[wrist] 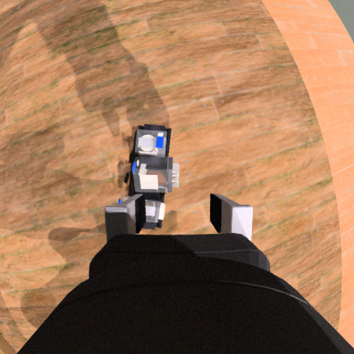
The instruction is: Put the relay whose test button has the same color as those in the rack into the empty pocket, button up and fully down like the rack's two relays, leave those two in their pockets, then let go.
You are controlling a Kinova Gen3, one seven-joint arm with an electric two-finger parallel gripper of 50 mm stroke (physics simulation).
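Observation:
The black rack (156,127) runs up and down the wrist view, left of centre. A relay (148,143) with a blue test button (160,141) sits button up in its upper pocket. A clear-cased relay (149,180) lies on its side across the middle of the rack, its pins (175,175) pointing right and a blue button (134,167) at its left edge. Another relay (152,211) is at the lower end, partly hidden by the left finger; a blue bit (120,201) shows at its left, and its seating cannot be told. My gripper (177,207) is open and empty, with the gap right of the rack's lower end.
The wood-patterned table top (240,125) lies around the rack, with its curved edge at the right. Shadows of the arm fall at the upper left and lower left. The black gripper body covers the bottom of the view.

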